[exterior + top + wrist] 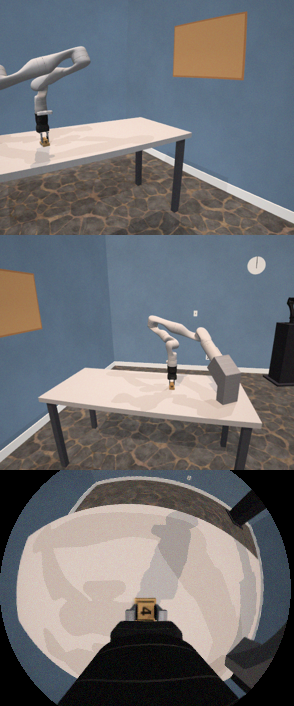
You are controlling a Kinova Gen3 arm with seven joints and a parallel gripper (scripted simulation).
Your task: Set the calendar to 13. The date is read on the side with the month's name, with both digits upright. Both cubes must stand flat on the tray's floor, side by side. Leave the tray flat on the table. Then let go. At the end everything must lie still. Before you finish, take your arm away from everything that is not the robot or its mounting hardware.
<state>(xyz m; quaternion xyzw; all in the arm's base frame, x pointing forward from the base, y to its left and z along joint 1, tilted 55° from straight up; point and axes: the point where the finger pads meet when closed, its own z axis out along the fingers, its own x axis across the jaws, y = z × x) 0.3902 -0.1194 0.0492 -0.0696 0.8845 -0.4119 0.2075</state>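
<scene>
Right now my hand is 30 mm above the wooden tray and 20 mm to the right of it.
</scene>
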